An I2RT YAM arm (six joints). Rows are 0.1 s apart.
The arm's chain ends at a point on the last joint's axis. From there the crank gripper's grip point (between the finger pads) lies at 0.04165 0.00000 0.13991 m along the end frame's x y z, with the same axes.
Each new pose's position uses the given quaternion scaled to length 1; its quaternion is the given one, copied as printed.
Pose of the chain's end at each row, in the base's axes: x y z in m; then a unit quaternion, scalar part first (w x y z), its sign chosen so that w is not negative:
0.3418 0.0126 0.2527 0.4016 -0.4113 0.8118 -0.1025
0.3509 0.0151 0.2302 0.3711 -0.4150 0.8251 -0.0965
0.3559 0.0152 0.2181 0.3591 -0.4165 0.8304 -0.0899
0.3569 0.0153 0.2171 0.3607 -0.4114 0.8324 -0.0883
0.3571 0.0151 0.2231 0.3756 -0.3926 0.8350 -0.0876
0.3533 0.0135 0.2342 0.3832 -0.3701 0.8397 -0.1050
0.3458 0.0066 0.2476 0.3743 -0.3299 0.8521 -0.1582
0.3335 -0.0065 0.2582 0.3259 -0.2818 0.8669 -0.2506
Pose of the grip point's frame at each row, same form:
0.4307 0.0043 0.1372 0.4016 -0.4113 0.8118 -0.1025
0.4319 0.0044 0.1093 0.3711 -0.4150 0.8251 -0.0965
0.4334 0.0047 0.0948 0.3591 -0.4165 0.8304 -0.0899
0.4344 0.0051 0.0938 0.3607 -0.4114 0.8324 -0.0883
0.4374 0.0058 0.1016 0.3756 -0.3926 0.8350 -0.0876
0.4362 -0.0007 0.1149 0.3832 -0.3701 0.8397 -0.1050
0.4287 -0.0249 0.1317 0.3743 -0.3299 0.8521 -0.1582
0.4061 -0.0687 0.1479 0.3259 -0.2818 0.8669 -0.2506

